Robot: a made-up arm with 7 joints.
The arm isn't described. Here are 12 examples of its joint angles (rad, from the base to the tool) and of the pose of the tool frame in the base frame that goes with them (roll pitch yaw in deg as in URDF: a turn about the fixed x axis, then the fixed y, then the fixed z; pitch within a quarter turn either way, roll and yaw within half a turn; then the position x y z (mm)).
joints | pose
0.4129 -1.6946 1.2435 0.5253 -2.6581 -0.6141 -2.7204 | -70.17 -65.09 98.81 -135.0 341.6 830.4
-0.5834 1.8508 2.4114 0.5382 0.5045 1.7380 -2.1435 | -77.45 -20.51 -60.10 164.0 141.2 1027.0
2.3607 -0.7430 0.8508 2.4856 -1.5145 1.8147 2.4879 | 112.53 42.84 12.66 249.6 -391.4 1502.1
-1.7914 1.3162 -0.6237 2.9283 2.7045 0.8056 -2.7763 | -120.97 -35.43 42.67 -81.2 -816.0 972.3
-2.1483 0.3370 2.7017 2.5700 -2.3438 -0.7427 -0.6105 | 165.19 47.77 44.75 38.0 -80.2 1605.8
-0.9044 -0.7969 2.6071 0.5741 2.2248 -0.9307 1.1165 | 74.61 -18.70 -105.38 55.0 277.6 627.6
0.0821 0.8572 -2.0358 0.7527 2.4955 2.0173 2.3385 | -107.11 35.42 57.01 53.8 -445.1 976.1
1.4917 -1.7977 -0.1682 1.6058 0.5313 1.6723 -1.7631 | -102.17 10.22 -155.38 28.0 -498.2 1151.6
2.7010 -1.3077 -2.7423 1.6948 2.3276 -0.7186 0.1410 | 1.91 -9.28 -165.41 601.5 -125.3 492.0
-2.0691 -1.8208 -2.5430 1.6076 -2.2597 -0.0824 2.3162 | 37.36 16.99 59.39 -94.4 478.7 315.8
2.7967 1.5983 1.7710 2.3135 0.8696 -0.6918 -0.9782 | 63.72 -0.90 95.77 -772.3 -54.7 826.2
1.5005 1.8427 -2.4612 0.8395 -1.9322 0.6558 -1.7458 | 174.57 2.91 -146.05 328.5 207.0 1163.1
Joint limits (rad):
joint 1: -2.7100..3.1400
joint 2: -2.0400..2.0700
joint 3: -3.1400..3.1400
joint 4: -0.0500..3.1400
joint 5: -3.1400..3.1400
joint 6: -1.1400..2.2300
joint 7: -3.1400..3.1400
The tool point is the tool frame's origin. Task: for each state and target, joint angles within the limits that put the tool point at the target. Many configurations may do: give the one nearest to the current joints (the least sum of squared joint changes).
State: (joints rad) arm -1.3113 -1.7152 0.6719 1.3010 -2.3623 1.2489 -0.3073
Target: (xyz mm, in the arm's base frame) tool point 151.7 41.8 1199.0
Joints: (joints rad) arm -1.3516 -1.5440 0.3527 0.5499 -2.2628 1.2481 -0.2932
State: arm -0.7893 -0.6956 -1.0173 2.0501 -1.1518 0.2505 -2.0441
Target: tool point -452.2 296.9 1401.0
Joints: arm -1.0511 -0.8738 -1.0155 2.2406 -1.1595 0.2454 -2.0470
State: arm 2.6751 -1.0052 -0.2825 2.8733 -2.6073 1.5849 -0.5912
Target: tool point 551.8 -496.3 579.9
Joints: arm 2.4682 -1.6657 -0.2410 3.1400 -2.5377 2.2300 -0.7805
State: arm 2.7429 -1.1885 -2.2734 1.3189 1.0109 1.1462 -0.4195
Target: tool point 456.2 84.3 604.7
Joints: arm 2.4923 -1.0738 -2.3837 1.0088 0.9554 1.2191 -0.4606
